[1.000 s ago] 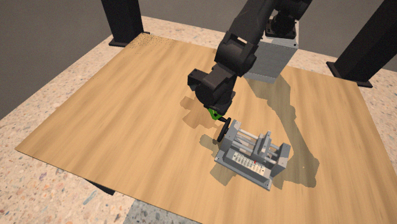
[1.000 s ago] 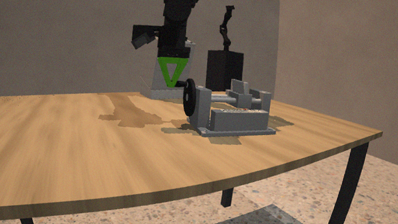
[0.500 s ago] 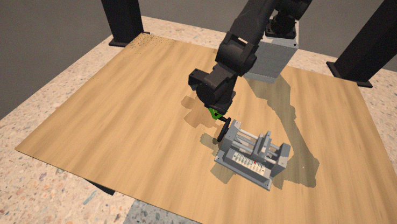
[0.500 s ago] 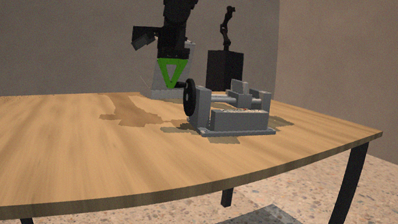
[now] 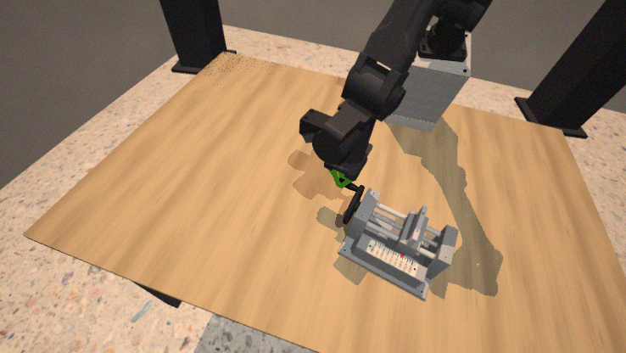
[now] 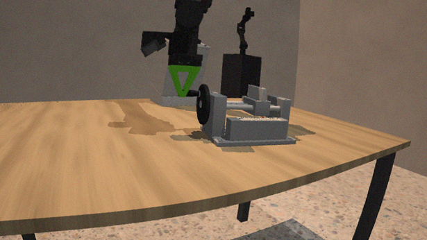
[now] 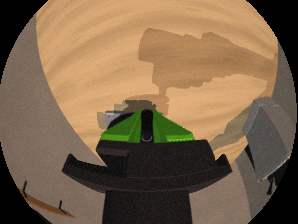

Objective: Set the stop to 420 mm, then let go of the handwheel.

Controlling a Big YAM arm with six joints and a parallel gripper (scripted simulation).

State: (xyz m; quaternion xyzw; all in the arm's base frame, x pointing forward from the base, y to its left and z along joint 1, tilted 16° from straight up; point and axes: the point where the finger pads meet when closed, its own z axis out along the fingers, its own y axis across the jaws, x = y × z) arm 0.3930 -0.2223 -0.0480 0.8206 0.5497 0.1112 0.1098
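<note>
Now: hand 2 cm short of the black handwheel, 2 cm to the right of it and 1 cm above it. Also, from my hand: sliding stop block (10 cm ahead, 15 cm to the left, 1 cm below).
</note>
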